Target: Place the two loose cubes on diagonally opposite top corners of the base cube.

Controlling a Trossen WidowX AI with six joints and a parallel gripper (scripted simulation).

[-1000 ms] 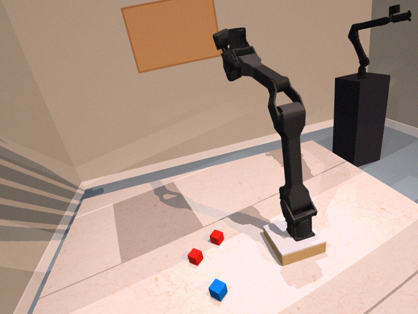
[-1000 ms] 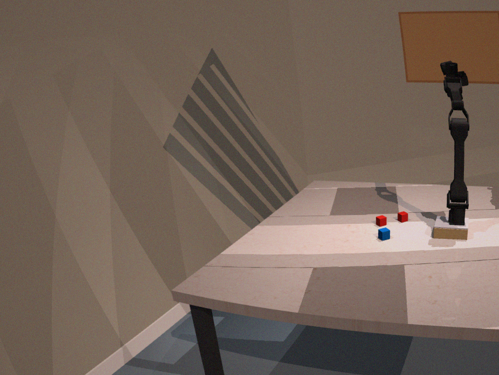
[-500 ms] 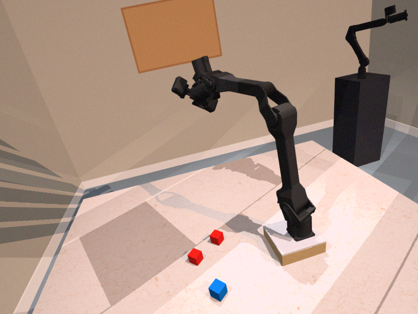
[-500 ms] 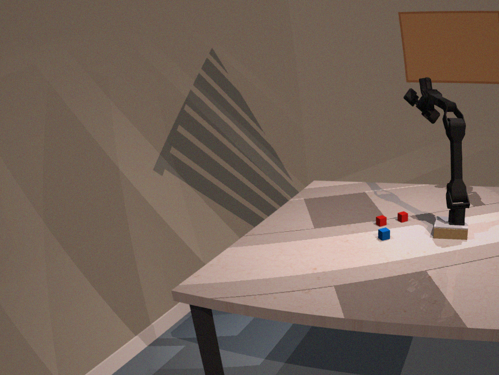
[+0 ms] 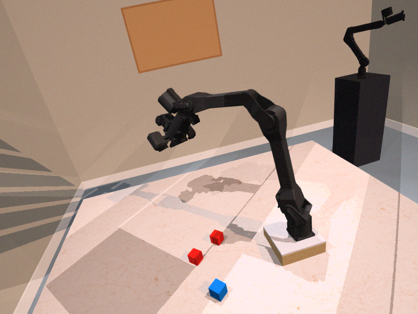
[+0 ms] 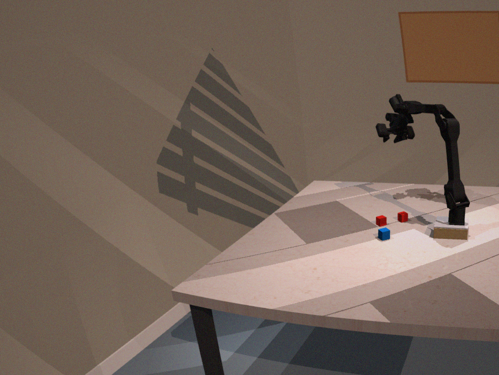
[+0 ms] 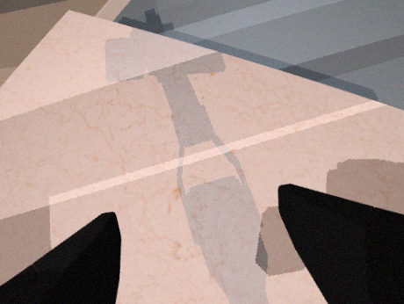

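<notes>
My gripper tip is 50 mm past the blue cube, 450 mm to the right of it and 260 mm above it.
</notes>
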